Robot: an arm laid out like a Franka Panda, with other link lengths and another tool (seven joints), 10 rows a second.
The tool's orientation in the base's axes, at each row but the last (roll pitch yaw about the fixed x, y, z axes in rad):
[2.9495, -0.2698, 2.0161]
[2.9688, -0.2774, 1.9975]
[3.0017, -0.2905, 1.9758]
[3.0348, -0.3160, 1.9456]
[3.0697, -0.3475, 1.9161]
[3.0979, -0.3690, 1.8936]
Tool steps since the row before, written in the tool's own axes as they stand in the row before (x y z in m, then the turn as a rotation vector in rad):
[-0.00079, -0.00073, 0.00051, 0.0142, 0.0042, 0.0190]
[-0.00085, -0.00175, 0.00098, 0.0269, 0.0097, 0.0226]
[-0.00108, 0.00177, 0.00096, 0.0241, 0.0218, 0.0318]
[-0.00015, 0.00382, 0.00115, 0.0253, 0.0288, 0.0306]
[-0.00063, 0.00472, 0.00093, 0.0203, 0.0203, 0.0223]
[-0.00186, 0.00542, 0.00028, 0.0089, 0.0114, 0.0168]
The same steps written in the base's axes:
[-0.00030, -0.00080, -0.00083, -0.0009, 0.0200, -0.0134]
[-0.00122, -0.00107, -0.00145, -0.0008, 0.0342, -0.0124]
[0.00206, -0.00002, -0.00098, 0.0116, 0.0390, -0.0204]
[0.00362, 0.00152, -0.00075, 0.0178, 0.0420, -0.0181]
[0.00463, 0.00125, -0.00077, 0.0117, 0.0320, -0.0126]
[0.00569, 0.00009, -0.00071, 0.0070, 0.0173, -0.0120]

